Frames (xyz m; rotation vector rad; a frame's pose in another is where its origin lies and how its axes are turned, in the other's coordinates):
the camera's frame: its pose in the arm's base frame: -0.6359 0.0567 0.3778 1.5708 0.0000 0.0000
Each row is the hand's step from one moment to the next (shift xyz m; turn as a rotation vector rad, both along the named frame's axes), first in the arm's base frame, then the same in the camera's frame.
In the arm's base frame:
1: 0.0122 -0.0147 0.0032 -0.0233 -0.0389 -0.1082
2: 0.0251 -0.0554 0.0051 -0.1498 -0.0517 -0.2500
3: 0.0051 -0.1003 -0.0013 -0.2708 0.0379 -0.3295
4: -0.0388 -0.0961 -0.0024 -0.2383 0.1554 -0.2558
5: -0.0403 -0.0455 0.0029 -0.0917 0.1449 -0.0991
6: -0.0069 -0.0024 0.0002 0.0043 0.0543 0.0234
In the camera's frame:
1: 0.0122 0.0032 0.0147 -0.0233 -0.1082 0.0389
2: 0.0251 0.0051 0.0554 -0.1498 -0.2500 0.0517
3: 0.0051 -0.0013 0.1003 -0.2708 -0.3295 -0.0379
4: -0.0388 -0.0024 0.0961 -0.2383 -0.2558 -0.1554
5: -0.0403 0.0029 0.0455 -0.0917 -0.0991 -0.1449
6: -0.0069 0.0002 0.0024 0.0043 0.0234 -0.0543

